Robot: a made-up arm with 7 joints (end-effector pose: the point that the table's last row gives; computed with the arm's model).
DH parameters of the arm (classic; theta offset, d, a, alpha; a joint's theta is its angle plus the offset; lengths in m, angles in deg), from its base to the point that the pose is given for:
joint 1: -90 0.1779 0.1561 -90
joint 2: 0 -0.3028 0.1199 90
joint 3: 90 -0.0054 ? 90
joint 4: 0 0.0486 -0.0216 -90
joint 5: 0 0.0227 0.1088 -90
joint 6: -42.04 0 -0.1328 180
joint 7: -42.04 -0.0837 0.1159 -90
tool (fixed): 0 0.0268 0 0
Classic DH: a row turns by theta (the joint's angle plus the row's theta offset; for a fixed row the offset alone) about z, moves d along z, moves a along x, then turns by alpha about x.
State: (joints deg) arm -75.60 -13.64 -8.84 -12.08 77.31 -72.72 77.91
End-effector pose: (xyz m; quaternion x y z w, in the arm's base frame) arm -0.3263 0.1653 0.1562 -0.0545 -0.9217 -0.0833 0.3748
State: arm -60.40 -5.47 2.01 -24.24 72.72 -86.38 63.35
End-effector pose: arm -0.3095 0.0910 0.1691 0.1532 -0.9023 -0.1379 0.3786
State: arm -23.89 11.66 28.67 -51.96 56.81 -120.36 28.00
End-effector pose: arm -0.2360 -0.0223 0.2133 0.5498 -0.6511 -0.0977 0.5141
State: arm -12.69 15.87 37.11 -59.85 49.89 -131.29 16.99
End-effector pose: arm -0.2179 -0.0342 0.2201 0.6158 -0.5513 -0.0185 0.5626
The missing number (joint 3, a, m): 0.163
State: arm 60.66 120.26 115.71 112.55 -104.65 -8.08 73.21
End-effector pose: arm 0.0307 -0.3302 0.1722 -0.5542 -0.7122 0.4298 0.0289
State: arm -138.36 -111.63 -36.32 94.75 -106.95 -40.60 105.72
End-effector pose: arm 0.1237 0.0928 0.4300 0.6048 0.3882 -0.6424 0.2663
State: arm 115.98 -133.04 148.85 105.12 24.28 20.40 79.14
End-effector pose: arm 0.2905 -0.3008 0.2977 0.2364 0.4414 0.8614 0.0846
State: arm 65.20 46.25 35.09 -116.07 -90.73 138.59 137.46
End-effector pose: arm 0.2137 0.0200 -0.0512 -0.6772 0.1123 0.3216 0.6522
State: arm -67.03 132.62 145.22 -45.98 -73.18 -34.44 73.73
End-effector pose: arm -0.2997 0.3588 0.2358 0.1337 0.9153 0.2730 0.2644
